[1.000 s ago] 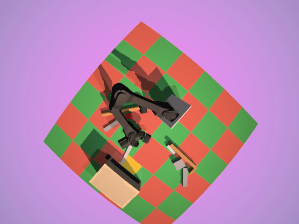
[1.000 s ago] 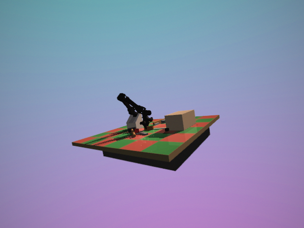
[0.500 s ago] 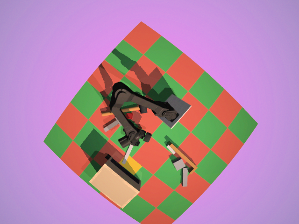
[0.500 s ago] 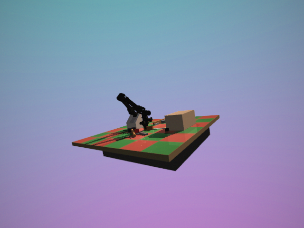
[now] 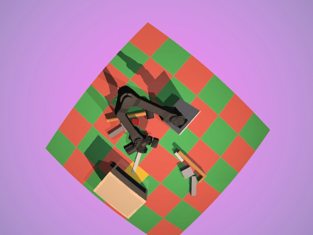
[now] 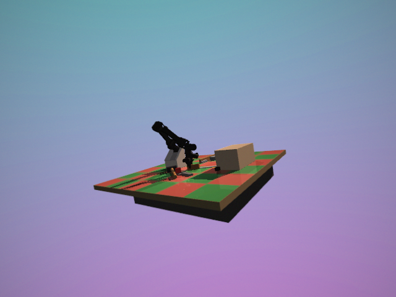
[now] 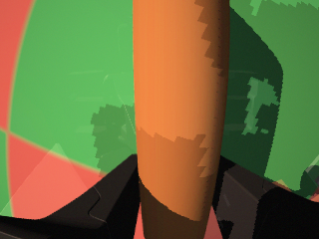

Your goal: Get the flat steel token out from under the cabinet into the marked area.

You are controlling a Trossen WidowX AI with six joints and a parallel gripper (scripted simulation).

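My gripper tip is now 7 cm past the pale bar and 27 cm to the right of it. Round my gripper tip: grey block: 3 cm behind, 39 cm to the left, 1 cm above; grey t-shaped tool: 8 cm ahead, 16 cm to the right; red cube: 3 cm behind, 12 cm to the right, 1 cm above.
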